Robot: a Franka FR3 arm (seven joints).
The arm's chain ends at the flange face. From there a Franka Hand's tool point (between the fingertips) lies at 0.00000 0.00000 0.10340 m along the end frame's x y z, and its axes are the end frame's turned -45 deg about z.
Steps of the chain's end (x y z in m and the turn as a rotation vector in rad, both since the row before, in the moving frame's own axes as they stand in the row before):
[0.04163 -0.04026 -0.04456 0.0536 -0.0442 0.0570]
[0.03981 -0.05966 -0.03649 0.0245 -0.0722 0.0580]
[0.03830 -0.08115 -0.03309 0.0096 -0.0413 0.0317]
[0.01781 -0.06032 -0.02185 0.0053 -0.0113 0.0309]
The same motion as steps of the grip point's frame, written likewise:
[0.05879 -0.00615 -0.04481 0.0692 0.0066 0.0570]
[0.06706 -0.02120 -0.03679 0.0684 -0.0337 0.0580]
[0.08221 -0.03406 -0.03318 0.0360 -0.0224 0.0317]
[0.05483 -0.03128 -0.02186 0.0117 -0.0042 0.0309]

